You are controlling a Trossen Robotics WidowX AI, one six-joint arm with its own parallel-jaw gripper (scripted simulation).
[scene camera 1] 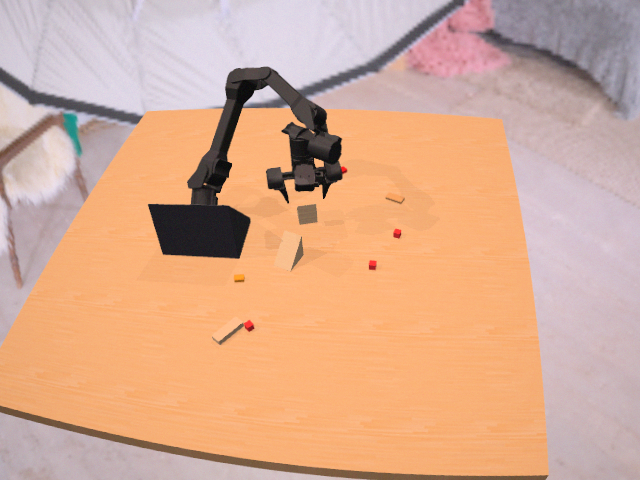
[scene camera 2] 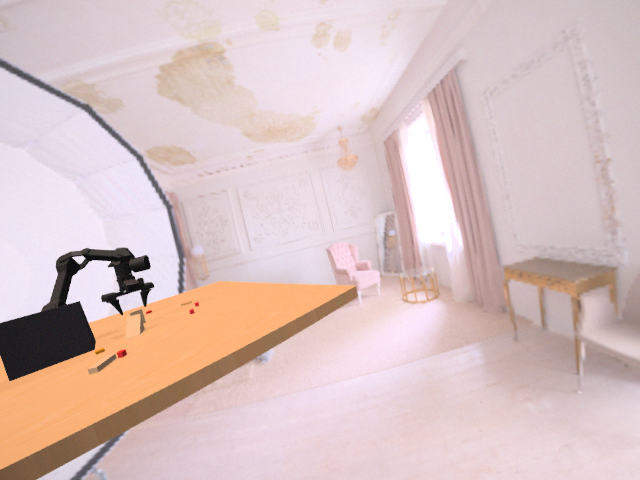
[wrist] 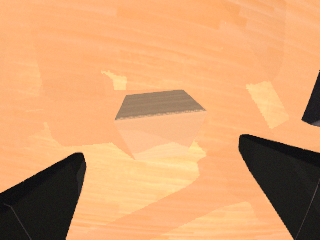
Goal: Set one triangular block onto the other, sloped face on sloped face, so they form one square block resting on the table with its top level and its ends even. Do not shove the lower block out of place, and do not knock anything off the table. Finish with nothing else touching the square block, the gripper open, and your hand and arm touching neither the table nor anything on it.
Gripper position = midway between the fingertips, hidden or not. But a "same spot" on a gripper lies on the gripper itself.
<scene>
gripper: scene camera 1; scene camera 2 134, 311; wrist
same spot on gripper: [wrist: 279, 169] = [scene camera 1: 286, 191]
</scene>
